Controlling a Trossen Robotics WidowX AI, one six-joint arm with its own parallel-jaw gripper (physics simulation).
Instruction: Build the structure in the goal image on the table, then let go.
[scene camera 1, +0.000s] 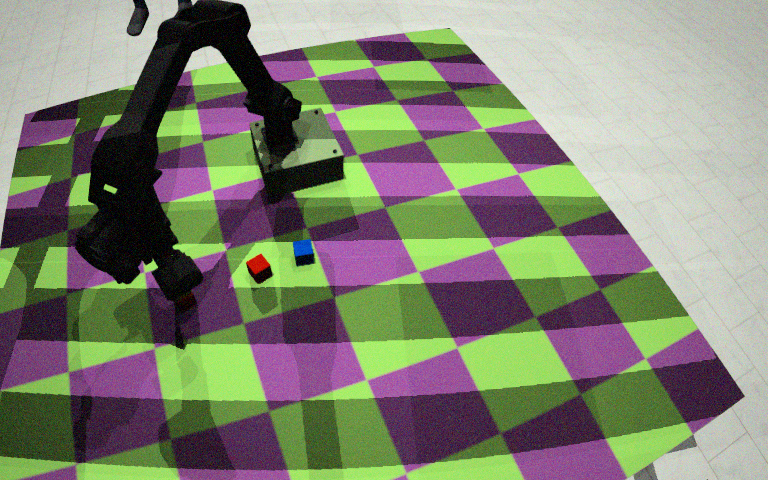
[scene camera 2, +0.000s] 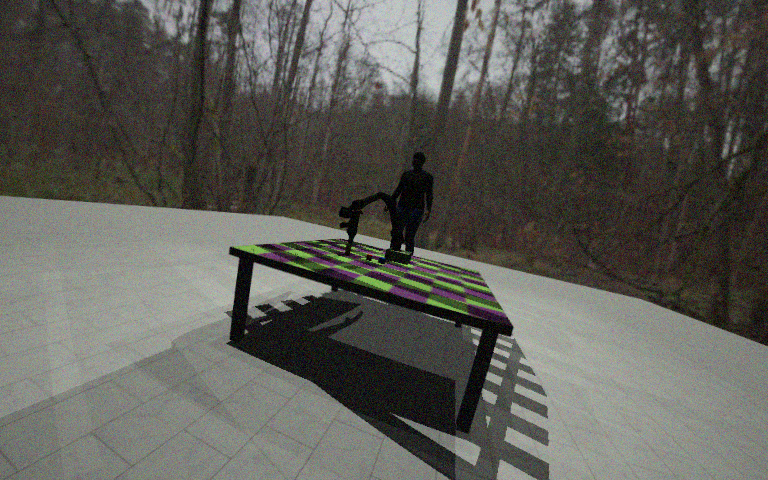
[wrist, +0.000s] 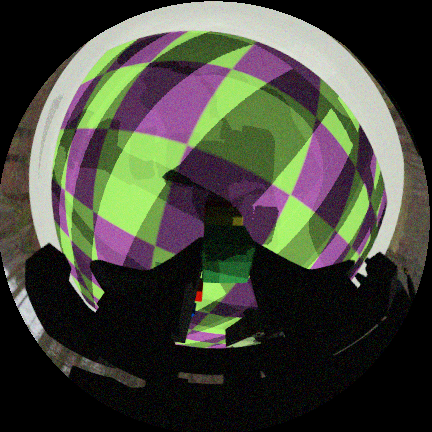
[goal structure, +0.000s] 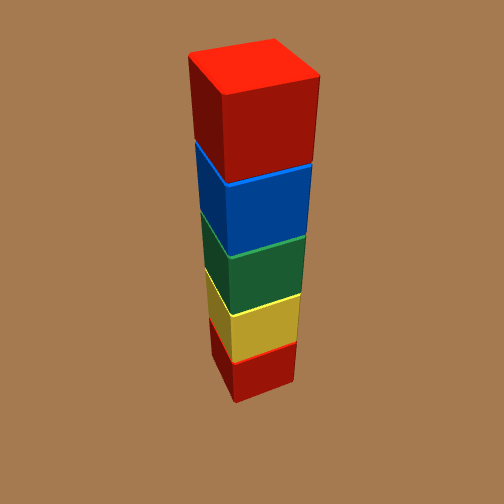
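Pixels of known places: gripper, fingertip midpoint: (scene camera 2: 349, 243) (wrist: 224, 242); arm's base, origin of the base link: (scene camera 1: 279, 135) (scene camera 2: 396, 249).
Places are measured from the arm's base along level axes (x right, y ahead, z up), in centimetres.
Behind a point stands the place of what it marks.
Observation:
My gripper (scene camera 1: 180, 290) @(x 26.9, y 27.1, z 0.5 cm) (scene camera 2: 347, 252) @(x 26.9, y 27.1, z 0.5 cm) (wrist: 224, 242) @(x 26.9, y 27.1, z 0.5 cm) points down at the left part of the table and is shut on a green block (wrist: 227, 262) @(x 27.0, y 27.1, z 3.1 cm), low over the tabletop. A yellow block (wrist: 237, 221) @(x 28.7, y 26.5, z -0.7 cm) shows partly, in shade, just beyond the green one in the wrist view; whether they touch is unclear. A dark reddish block (scene camera 1: 185, 301) @(x 26.6, y 29.1, z -4.6 cm) shows partly below the fingers in scene camera 1. A red cube (scene camera 1: 259, 267) @(x 12.4, y 27.6, z -3.9 cm) (scene camera 2: 369, 257) @(x 11.8, y 28.2, z -5.3 cm) (wrist: 198, 296) @(x 12.7, y 25.6, z -4.0 cm) and a blue cube (scene camera 1: 303, 251) @(x 4.1, y 27.2, z -4.0 cm) (scene camera 2: 381, 260) @(x 3.9, y 28.0, z -5.4 cm) stand apart on the table, between the gripper and the arm's base.
The arm's base box (scene camera 1: 305, 168) @(x -2.4, y 10.1, z -1.5 cm) (scene camera 2: 398, 256) @(x -3.8, y 10.1, z -3.0 cm) stands behind the two loose cubes. The table (scene camera 1: 481, 305) @(x -21.6, y 47.9, z -7.2 cm) (scene camera 2: 362, 280) @(x 0.8, y 77.7, z -7.2 cm) has a green and purple checkered top with strong shadows across it. A person (scene camera 2: 416, 186) stands behind the table.

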